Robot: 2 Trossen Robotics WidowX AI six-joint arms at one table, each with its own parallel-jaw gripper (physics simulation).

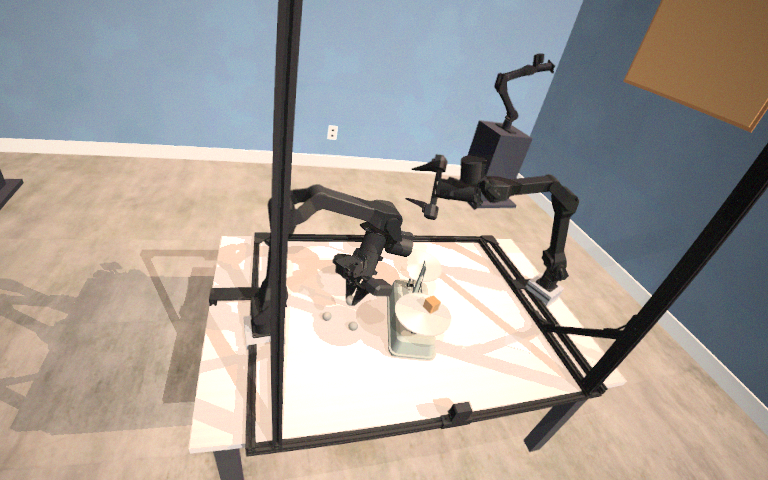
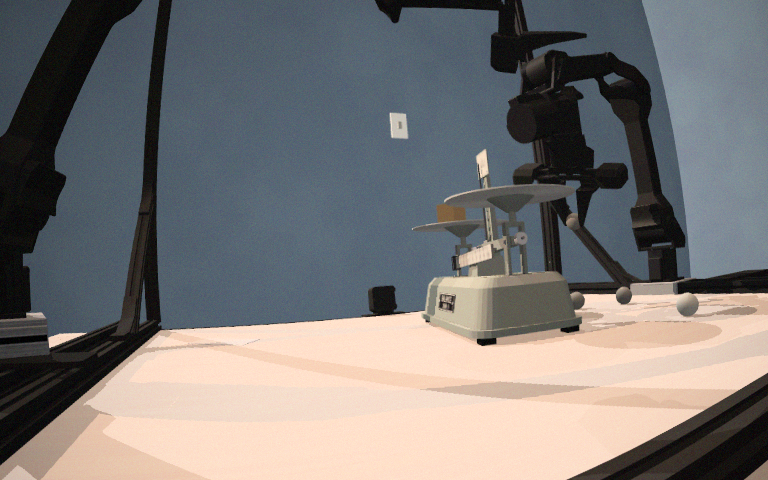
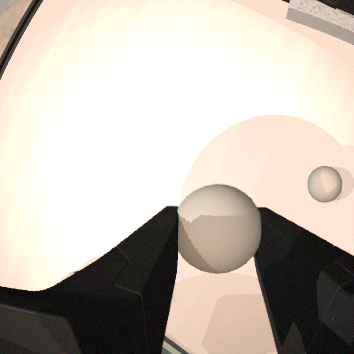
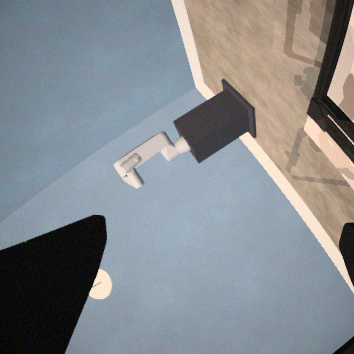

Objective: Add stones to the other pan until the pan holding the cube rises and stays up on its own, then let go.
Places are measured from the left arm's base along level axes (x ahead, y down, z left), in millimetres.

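Where they show: left gripper, fingertip midpoint: (image 1: pixel 350 302) (image 2: pixel 574 225) (image 3: pixel 215 218); right gripper, fingertip midpoint: (image 1: pixel 408 183) (image 4: pixel 230 233); left arm's base at its link origin: (image 1: pixel 263 327) (image 2: pixel 663 280); right arm's base at its link origin: (image 1: pixel 546 284).
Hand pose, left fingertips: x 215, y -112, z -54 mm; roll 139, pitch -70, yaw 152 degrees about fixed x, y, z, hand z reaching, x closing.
Note:
Things, the pixels of their top centre, and the offset from my left fingertips. "spot": a spot on its surface instead.
- pale green balance at its top centre: (image 2: pixel 476 152) (image 1: pixel 427 264) dx +209, dy -100, dz +9 mm
- orange cube at its top centre: (image 2: pixel 450 204) (image 1: pixel 433 300) dx +204, dy -40, dz -68 mm
- round grey stone at its top centre: (image 3: pixel 214 237) (image 2: pixel 573 213) dx +2, dy -21, dz +2 mm
- small black box at a spot on its surface: (image 2: pixel 382 299) spot: dx +207, dy +103, dz -298 mm
- balance's upright pointer plate at a spot on its surface: (image 2: pixel 481 164) (image 1: pixel 424 269) spot: dx +202, dy -83, dz +8 mm
The pale green balance (image 1: pixel 412 347) (image 2: pixel 498 305) stands on the table. An orange cube (image 1: pixel 432 303) (image 2: pixel 450 213) rests on its lower pan (image 1: pixel 410 316) (image 2: pixel 427 227). The other pan (image 1: pixel 430 269) (image 2: pixel 509 194) sits higher, and no stone shows on it. My left gripper (image 1: pixel 351 300) (image 2: pixel 573 219) (image 3: pixel 215 218) is shut on a round grey stone (image 2: pixel 571 221) (image 3: pixel 219 237), held above the table beside the balance. Loose stones (image 1: pixel 326 316) (image 1: pixel 352 326) (image 2: pixel 577 300) (image 2: pixel 623 295) (image 2: pixel 687 304) (image 3: pixel 324 184) lie on the table. My right gripper (image 1: pixel 410 183) (image 4: pixel 230 233) is open, high beyond the table's back edge.
A black frame (image 1: pixel 362 435) surrounds the table, with an upright post (image 1: pixel 280 169) in front of the left arm. A small black box (image 1: pixel 459 413) (image 2: pixel 382 299) sits on the frame's front bar. The balance's upright pointer plate (image 1: pixel 420 277) (image 2: pixel 481 164) stands between the pans.

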